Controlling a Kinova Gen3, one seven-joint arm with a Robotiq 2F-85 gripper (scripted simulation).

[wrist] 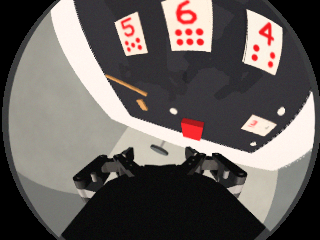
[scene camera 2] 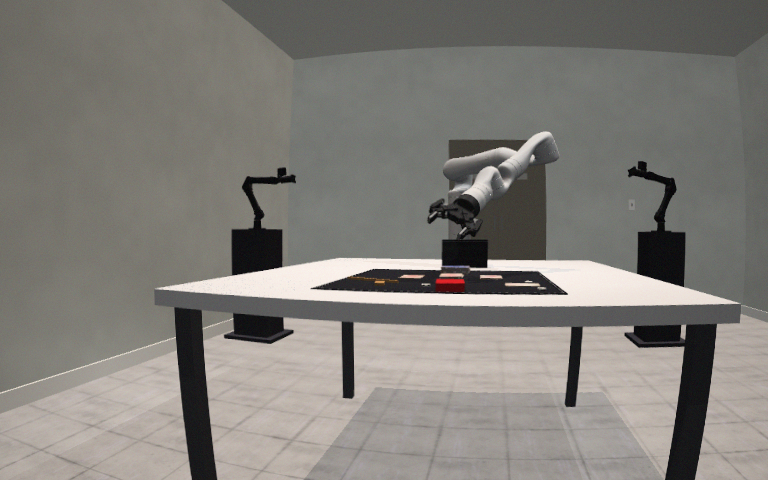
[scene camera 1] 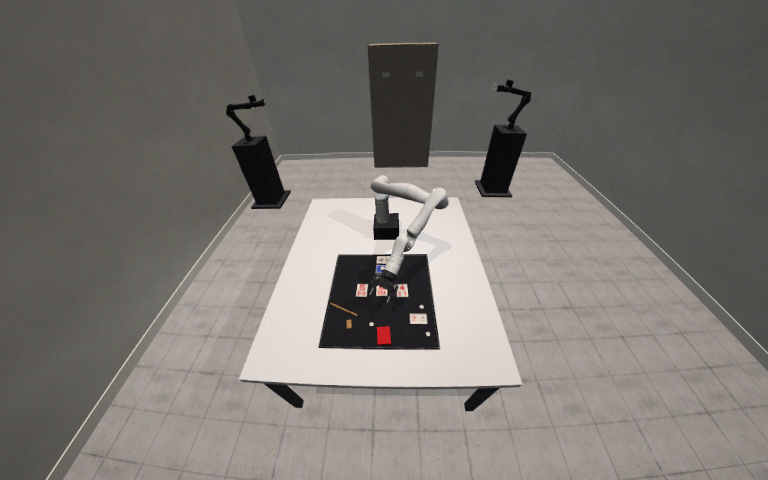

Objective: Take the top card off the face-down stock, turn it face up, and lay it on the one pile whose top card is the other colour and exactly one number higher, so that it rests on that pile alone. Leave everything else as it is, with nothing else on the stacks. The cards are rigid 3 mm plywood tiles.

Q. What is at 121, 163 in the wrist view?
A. The gripper.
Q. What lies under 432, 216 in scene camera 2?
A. The gripper.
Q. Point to a black mat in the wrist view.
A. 217, 88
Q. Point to a black mat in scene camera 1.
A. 352, 270
